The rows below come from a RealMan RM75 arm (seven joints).
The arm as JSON. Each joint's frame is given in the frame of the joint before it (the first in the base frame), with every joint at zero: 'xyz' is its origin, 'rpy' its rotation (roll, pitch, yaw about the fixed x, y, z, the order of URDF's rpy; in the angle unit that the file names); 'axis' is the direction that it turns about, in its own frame. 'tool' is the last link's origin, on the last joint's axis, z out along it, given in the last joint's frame.
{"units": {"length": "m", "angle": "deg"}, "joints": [
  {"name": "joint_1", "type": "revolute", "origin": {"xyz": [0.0, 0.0, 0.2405], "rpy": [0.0, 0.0, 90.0]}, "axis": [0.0, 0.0, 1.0]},
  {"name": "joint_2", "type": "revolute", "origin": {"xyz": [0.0, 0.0, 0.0], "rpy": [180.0, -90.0, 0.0]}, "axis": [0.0, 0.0, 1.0]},
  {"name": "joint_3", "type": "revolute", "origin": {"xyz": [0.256, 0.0, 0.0], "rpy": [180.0, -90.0, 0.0]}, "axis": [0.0, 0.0, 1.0]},
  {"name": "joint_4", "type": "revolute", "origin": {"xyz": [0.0, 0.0, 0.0], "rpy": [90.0, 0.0, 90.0]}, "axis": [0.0, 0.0, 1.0]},
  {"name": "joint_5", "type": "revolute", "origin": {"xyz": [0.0, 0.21, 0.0], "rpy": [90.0, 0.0, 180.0]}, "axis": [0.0, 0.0, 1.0]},
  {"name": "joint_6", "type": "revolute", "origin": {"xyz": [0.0, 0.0, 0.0], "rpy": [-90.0, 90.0, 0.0]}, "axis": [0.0, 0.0, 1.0]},
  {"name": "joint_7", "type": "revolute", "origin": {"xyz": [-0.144, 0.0, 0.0], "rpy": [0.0, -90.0, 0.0]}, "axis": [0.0, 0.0, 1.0]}
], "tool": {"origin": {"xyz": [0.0, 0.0, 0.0], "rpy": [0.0, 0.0, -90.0]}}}
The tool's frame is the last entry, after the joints.
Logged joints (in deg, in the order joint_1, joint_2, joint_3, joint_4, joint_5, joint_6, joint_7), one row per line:
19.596, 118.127, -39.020, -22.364, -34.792, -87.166, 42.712
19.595, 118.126, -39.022, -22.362, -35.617, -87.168, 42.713
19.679, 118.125, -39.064, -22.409, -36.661, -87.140, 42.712
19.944, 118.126, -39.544, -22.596, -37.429, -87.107, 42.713
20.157, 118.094, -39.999, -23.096, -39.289, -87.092, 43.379
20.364, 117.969, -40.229, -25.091, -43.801, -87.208, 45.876
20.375, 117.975, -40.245, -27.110, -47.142, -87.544, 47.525
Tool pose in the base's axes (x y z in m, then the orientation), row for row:
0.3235, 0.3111, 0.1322, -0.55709, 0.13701, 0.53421, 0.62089
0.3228, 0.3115, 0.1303, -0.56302, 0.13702, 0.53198, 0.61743
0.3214, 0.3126, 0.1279, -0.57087, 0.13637, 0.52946, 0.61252
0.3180, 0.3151, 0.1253, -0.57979, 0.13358, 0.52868, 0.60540
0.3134, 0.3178, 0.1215, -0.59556, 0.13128, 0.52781, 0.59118
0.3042, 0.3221, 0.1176, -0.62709, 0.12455, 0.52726, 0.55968
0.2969, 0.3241, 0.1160, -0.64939, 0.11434, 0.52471, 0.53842
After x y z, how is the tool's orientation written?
As a quaternion, x y z w.
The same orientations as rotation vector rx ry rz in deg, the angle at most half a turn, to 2 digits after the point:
-73.37, 18.04, 70.35
-74.25, 18.07, 70.16
-75.44, 18.02, 69.97
-76.84, 17.70, 70.07
-79.39, 17.50, 70.36
-84.70, 16.82, 71.22
-88.50, 15.58, 71.51

